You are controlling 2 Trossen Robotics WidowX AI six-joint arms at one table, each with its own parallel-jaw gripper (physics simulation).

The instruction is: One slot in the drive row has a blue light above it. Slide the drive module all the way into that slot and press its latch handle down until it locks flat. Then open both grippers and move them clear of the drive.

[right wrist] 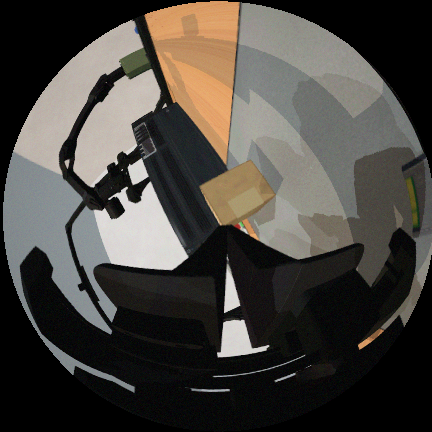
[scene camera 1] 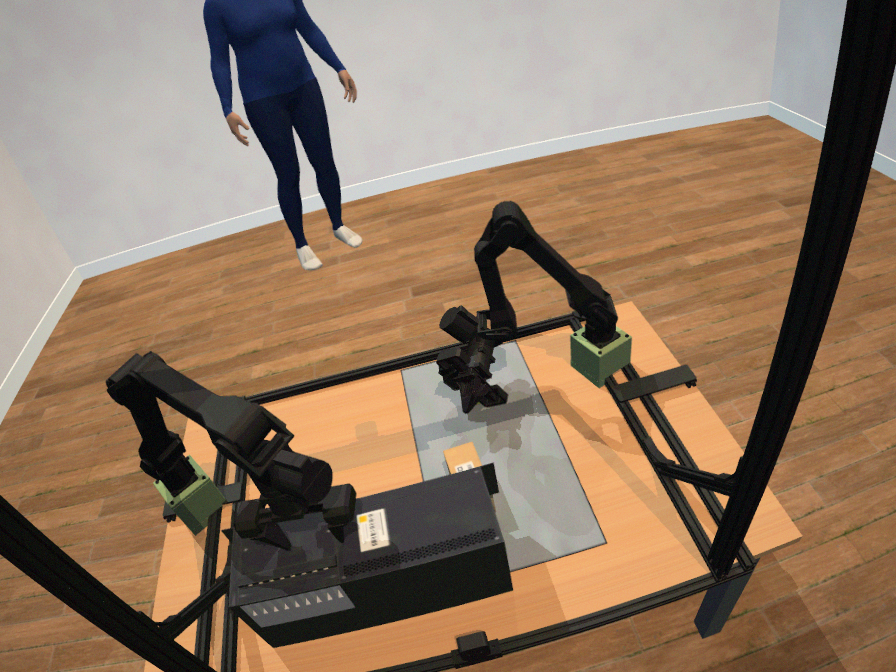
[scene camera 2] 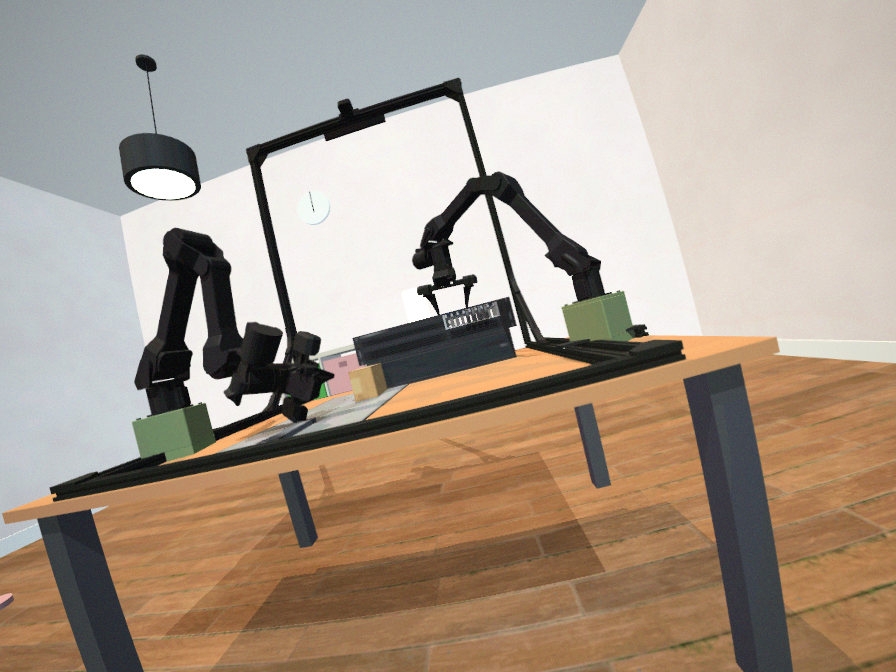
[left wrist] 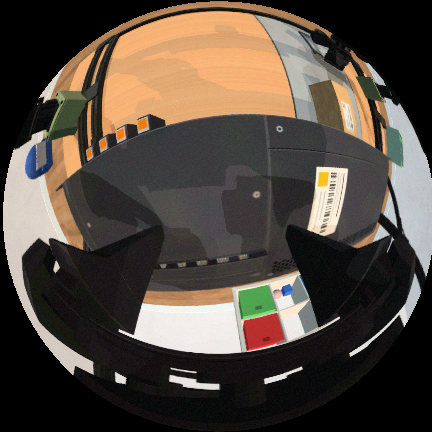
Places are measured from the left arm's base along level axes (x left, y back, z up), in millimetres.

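Where they show: left gripper, fingertip midpoint: [scene camera 1: 315,544] [left wrist: 226,231]; right gripper, fingertip midpoint: [right wrist: 224,231] [scene camera 1: 465,412] [scene camera 2: 333,375]; left arm's base at its link origin: [right wrist: 124,69] [scene camera 1: 180,480] [scene camera 2: 592,298]; right arm's base at its link origin: [scene camera 1: 600,335] [scene camera 2: 171,411].
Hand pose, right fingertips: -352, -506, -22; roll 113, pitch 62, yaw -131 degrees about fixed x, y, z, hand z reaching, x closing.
Things, the pixels of their top centre, and the offset from my right fingertips, as dx, dy, dz. Level surfaces: height alone.
- dark drive enclosure at its top centre: [left wrist: 307,215] [scene camera 1: 357,536] [right wrist: 156,179] [scene camera 2: 432,318] -99, +353, +91
- small cardboard box at its top centre: [right wrist: 213,213] [scene camera 1: 466,469] [left wrist: 346,108] [scene camera 2: 365,367] -94, +106, -3
- grey mat at its surface level: dz -83
The dark drive enclosure [scene camera 1: 434,502] [scene camera 2: 412,354] [left wrist: 210,150] stands on the table. Several dark blocks with orange faces [left wrist: 143,123] stick out along one edge of it. The slot with the blue light does not show. My left gripper [scene camera 1: 314,543] [scene camera 2: 452,309] [left wrist: 226,231] is open and empty, over the enclosure's top. My right gripper [scene camera 1: 470,408] [scene camera 2: 330,375] [right wrist: 224,231] is shut with nothing between its fingers, above the grey mat. A dark grey piece with a yellow and green strip [right wrist: 413,202], possibly the drive module, is cut off at the right wrist view's edge.
A small cardboard box [scene camera 1: 461,455] [scene camera 2: 367,381] [right wrist: 232,187] stands on the grey mat [scene camera 1: 571,520] beside the enclosure's end. Black frame rails [scene camera 1: 347,379] run along the table's edges. A person [scene camera 1: 267,65] stands beyond the table.
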